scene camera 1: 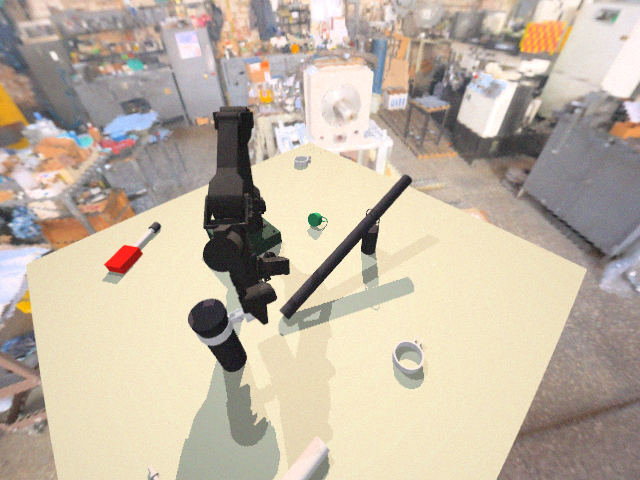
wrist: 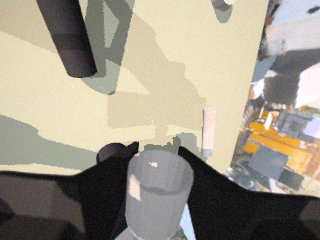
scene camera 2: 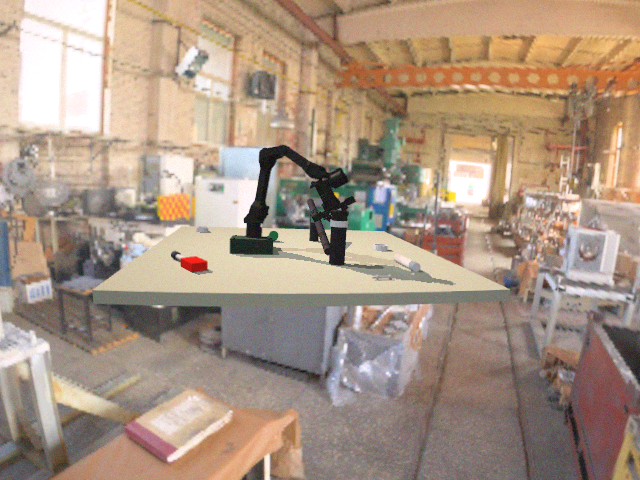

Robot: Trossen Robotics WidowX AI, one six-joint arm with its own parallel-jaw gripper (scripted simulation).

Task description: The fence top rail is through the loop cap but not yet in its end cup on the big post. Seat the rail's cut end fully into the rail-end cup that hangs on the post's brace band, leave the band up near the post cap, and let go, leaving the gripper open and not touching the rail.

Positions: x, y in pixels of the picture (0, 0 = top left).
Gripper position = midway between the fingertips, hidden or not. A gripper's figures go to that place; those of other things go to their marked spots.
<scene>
The gripper (scene camera 1: 263, 319) is 60 cm from the lens. A dark top rail (scene camera 1: 313, 282): 72 cm from the lens.
</scene>
